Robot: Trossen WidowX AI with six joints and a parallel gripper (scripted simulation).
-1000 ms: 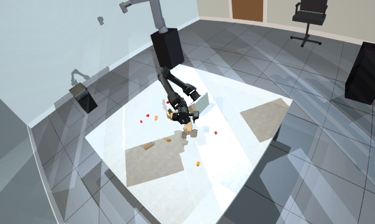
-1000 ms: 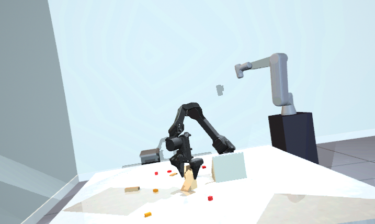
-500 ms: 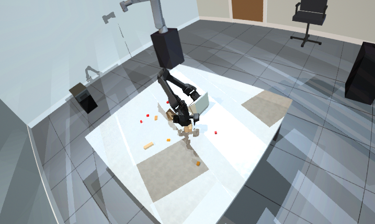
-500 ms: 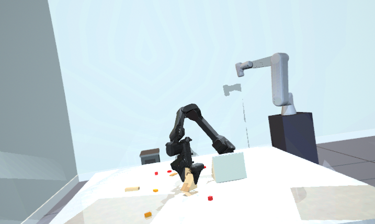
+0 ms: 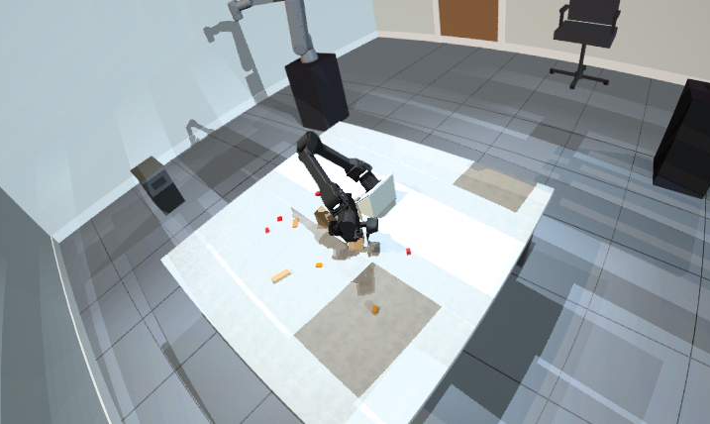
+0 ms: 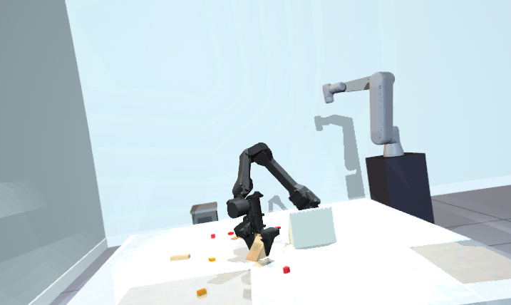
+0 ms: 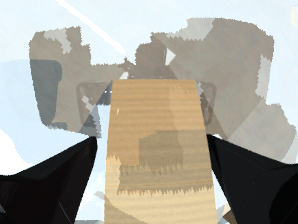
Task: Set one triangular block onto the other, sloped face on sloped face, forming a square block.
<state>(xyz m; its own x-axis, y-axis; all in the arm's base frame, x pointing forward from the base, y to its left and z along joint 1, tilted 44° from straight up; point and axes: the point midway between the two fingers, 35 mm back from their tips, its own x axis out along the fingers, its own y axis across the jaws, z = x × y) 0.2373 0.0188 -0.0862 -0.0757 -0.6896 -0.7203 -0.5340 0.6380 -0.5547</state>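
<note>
Now: gripper tip 1 cm below the tan triangular block. The rest, counted from my gripper tip: tan bar 29 cm ahead, 16 cm to the right.
</note>
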